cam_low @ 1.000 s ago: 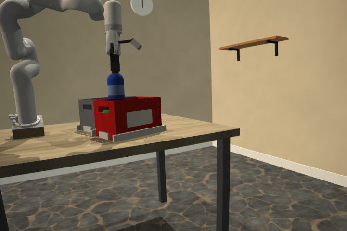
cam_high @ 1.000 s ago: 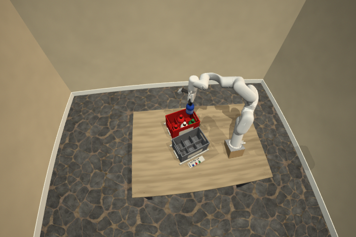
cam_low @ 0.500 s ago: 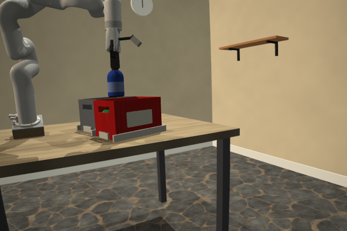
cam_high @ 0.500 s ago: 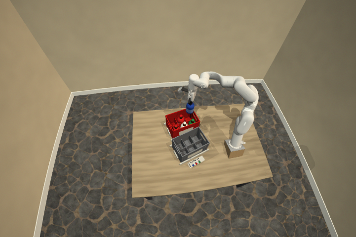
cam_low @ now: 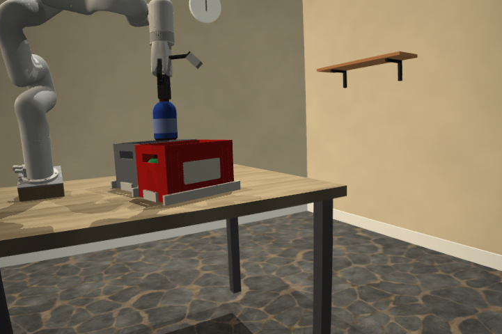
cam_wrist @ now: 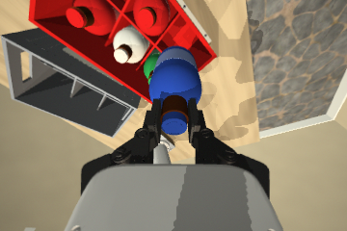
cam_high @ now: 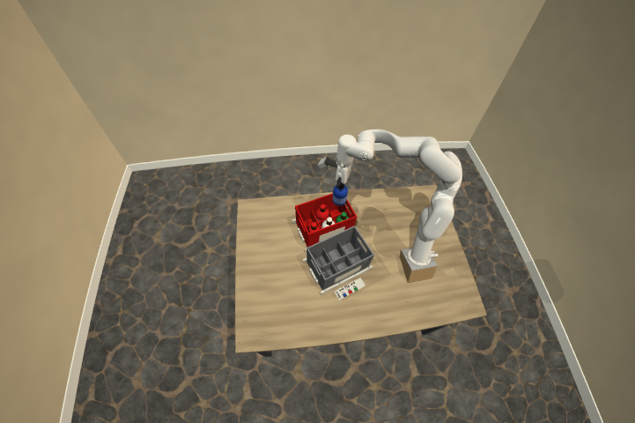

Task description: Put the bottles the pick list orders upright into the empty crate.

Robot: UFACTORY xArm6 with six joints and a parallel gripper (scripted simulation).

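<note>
Right now my hand is 7 cm above the blue bottle. Round my hand: green-label bottle 25 cm below, 7 cm to the left, 3 cm behind; then white-label bottle 25 cm below, 10 cm to the left, 5 cm ahead; then red crate 25 cm below, 7 cm ahead, 6 cm to the left.
</note>
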